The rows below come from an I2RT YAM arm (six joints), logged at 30 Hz.
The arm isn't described. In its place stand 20 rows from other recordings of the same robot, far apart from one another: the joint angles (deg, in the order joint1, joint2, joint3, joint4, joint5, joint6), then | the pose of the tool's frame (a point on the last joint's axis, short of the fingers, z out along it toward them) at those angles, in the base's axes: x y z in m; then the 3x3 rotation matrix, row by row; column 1 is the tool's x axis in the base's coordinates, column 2 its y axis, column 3 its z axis.
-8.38 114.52 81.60 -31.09 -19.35 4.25 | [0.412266 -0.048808 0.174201], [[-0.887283 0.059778 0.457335], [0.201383 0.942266 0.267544], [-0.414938 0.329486 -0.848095]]
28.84 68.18 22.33 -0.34 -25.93 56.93 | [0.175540 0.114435 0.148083], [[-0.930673 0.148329 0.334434], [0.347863 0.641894 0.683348], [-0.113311 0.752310 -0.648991]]
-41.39 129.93 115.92 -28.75 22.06 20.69 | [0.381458 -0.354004 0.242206], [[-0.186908 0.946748 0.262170], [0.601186 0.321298 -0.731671], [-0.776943 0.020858 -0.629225]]
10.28 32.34 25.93 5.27 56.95 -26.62 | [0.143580 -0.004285 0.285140], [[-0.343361 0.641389 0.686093], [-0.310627 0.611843 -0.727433], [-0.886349 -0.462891 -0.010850]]
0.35 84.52 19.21 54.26 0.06 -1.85 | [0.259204 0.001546 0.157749], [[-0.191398 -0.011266 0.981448], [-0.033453 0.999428 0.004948], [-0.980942 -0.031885 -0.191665]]
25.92 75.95 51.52 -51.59 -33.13 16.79 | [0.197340 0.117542 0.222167], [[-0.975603 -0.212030 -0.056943], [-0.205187 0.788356 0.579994], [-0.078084 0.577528 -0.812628]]
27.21 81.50 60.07 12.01 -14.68 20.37 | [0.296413 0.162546 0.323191], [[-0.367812 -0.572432 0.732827], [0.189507 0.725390 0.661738], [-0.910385 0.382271 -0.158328]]
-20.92 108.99 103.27 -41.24 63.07 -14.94 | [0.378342 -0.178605 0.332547], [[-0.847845 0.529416 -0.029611], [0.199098 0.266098 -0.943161], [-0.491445 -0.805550 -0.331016]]
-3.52 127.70 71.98 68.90 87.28 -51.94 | [0.439690 -0.062673 0.170994], [[-0.626310 0.779425 -0.015210], [0.001091 -0.018634 -0.999826], [-0.779573 -0.626218 0.010820]]
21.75 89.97 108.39 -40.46 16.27 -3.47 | [0.313563 0.114361 0.471249], [[-0.340969 -0.135400 0.930272], [-0.198588 0.977615 0.069503], [-0.918859 -0.161043 -0.360226]]
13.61 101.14 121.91 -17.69 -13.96 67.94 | [0.374304 0.099460 0.521341], [[-0.409021 -0.222100 0.885084], [0.826375 0.321242 0.462502], [-0.387048 0.920584 0.052143]]
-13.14 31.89 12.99 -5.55 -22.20 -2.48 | [0.143717 -0.019737 0.186105], [[-0.397299 -0.141796 0.906668], [0.051607 0.982975 0.176344], [-0.916237 0.116851 -0.383217]]
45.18 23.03 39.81 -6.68 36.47 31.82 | [0.082201 0.052699 0.362955], [[0.021768 -0.199366 0.979683], [0.623424 0.768772 0.142594], [-0.781581 0.607654 0.141024]]
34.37 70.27 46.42 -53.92 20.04 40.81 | [0.173600 0.103954 0.212810], [[-0.918013 0.171141 0.357718], [0.115981 0.978508 -0.170500], [-0.379209 -0.115032 -0.918133]]
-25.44 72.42 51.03 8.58 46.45 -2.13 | [0.247495 -0.146303 0.309839], [[-0.234802 0.926085 0.295357], [0.083336 0.321911 -0.943095], [-0.968464 -0.196827 -0.152761]]
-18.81 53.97 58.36 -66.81 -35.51 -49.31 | [0.150624 -0.029461 0.314301], [[-0.553009 -0.631039 0.544032], [-0.463681 0.775598 0.428307], [-0.692229 -0.015400 -0.721514]]
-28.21 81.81 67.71 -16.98 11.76 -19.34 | [0.285481 -0.161371 0.317122], [[-0.633448 0.431153 0.642535], [-0.028129 0.816999 -0.575953], [-0.773274 -0.382910 -0.505399]]
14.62 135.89 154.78 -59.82 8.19 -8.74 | [0.489407 0.122423 0.361778], [[-0.604425 -0.240324 0.759549], [-0.313100 0.948355 0.050908], [-0.732556 -0.207045 -0.648455]]
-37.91 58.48 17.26 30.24 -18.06 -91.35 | [0.173788 -0.121350 0.201698], [[-0.340401 -0.158337 0.926853], [-0.939595 0.094917 -0.328865], [-0.035902 -0.982812 -0.181083]]
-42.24 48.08 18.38 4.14 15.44 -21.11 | [0.129761 -0.130627 0.193936], [[-0.595401 0.655325 0.464809], [0.071710 0.619568 -0.781660], [-0.800222 -0.432070 -0.415885]]
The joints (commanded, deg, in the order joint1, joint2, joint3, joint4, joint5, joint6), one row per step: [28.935, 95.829, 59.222, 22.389, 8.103, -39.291]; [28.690, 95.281, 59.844, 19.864, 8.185, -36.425]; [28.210, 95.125, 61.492, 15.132, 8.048, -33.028]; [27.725, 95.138, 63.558, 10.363, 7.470, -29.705]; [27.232, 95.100, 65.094, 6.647, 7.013, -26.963]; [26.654, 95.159, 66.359, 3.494, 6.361, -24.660]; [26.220, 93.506, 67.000, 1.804, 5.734, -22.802]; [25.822, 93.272, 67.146, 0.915, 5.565, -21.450]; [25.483, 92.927, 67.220, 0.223, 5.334, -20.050]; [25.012, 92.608, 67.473, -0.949, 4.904, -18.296]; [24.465, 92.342, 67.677, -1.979, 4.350, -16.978]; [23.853, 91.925, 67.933, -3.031, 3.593, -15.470]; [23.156, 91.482, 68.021, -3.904, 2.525, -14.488]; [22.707, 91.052, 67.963, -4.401, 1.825, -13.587]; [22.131, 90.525, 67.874, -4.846, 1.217, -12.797]
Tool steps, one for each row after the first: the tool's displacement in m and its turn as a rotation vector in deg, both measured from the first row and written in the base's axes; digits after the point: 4 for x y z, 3 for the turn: [-0.0003, -0.0021, 0.0025, 1.927, 2.143, -1.053]; [0.0016, -0.0046, 0.0047, 3.614, 5.839, -2.418]; [0.0040, -0.0066, 0.0083, 5.439, 9.390, -3.496]; [0.0057, -0.0092, 0.0112, 7.001, 12.220, -4.605]; [0.0074, -0.0122, 0.0129, 8.334, 14.780, -5.545]; [0.0044, -0.0166, 0.0243, 10.491, 14.987, -5.930]; [0.0045, -0.0193, 0.0251, 11.545, 15.871, -6.692]; [0.0041, -0.0219, 0.0265, 12.764, 16.583, -7.327]; [0.0040, -0.0251, 0.0280, 14.212, 17.734, -8.093]; [0.0042, -0.0286, 0.0291, 15.339, 18.743, -8.680]; [0.0041, -0.0325, 0.0314, 16.787, 19.714, -9.188]; [0.0038, -0.0368, 0.0332, 17.882, 20.587, -9.312]; [0.0031, -0.0398, 0.0346, 18.874, 21.156, -9.458]; [0.0024, -0.0437, 0.0365, 19.823, 21.533, -9.748]
